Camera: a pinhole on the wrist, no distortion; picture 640 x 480 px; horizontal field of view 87.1 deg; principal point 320.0 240.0 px. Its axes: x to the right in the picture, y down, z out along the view. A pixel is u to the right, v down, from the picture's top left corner.
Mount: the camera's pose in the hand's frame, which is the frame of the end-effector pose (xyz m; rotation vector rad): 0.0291 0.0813 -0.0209 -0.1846 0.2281 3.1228
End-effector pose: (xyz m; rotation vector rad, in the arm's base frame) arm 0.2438 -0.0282 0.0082 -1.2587 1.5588 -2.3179
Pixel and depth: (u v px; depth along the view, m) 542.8 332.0 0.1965
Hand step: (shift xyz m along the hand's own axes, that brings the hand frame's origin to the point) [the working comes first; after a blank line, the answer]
In the camera's frame: 0.1301 0.0537 0.1965

-0.1237 0.0562 0.1646
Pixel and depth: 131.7 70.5 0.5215
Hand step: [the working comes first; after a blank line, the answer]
In the camera's frame: -0.2917 -0.2626 0.5215

0.2614 0.4178 0.4878
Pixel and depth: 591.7 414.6 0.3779
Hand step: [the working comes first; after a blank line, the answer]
In the camera's frame: 0.3050 0.1960 0.3779

-0.3206 -0.0589 0.3429
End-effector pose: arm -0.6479 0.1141 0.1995 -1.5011 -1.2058 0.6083
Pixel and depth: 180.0 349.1 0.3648
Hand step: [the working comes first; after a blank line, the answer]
In the camera's frame: -0.1517 0.1182 0.3648

0.1355 0.0178 0.3724
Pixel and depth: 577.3 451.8 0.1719
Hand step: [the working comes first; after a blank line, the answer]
In the camera's frame: 0.1314 0.1082 0.1719

-0.1229 -0.0012 0.1482
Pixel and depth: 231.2 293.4 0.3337
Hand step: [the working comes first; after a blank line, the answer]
In the camera's frame: -0.0880 0.0529 0.3337

0.0768 0.0777 0.3250
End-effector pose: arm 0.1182 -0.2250 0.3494 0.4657 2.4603 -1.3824
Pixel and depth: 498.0 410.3 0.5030
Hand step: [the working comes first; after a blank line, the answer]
In the camera's frame: 0.2660 0.2545 0.5030

-0.2973 -0.0984 0.4788
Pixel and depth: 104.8 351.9 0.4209
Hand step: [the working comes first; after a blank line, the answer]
In the camera's frame: -0.2691 0.1399 0.4209

0.2452 0.0049 0.4445
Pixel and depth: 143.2 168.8 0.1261
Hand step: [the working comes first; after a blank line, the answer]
In the camera's frame: -0.0662 -0.0267 0.1261

0.0805 0.1262 0.1069
